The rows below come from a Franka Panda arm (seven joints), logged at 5 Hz.
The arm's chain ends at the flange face. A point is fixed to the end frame.
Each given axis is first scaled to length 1.
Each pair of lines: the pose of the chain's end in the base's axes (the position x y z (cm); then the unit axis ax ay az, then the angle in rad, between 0 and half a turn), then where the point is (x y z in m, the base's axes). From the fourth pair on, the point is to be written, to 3 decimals.
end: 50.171 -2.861 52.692 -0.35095 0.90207 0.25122 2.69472
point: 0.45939 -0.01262 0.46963
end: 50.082 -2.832 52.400 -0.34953 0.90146 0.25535 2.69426
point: 0.45835 -0.01185 0.46696
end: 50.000 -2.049 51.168 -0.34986 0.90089 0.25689 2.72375
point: 0.45584 -0.00484 0.45570
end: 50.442 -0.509 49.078 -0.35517 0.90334 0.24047 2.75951
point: 0.459 0.008 0.435
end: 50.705 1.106 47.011 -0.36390 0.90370 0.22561 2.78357
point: 0.461 0.021 0.414
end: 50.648 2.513 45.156 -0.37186 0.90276 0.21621 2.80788
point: 0.460 0.033 0.396
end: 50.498 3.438 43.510 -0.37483 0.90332 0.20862 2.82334
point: 0.458 0.041 0.380
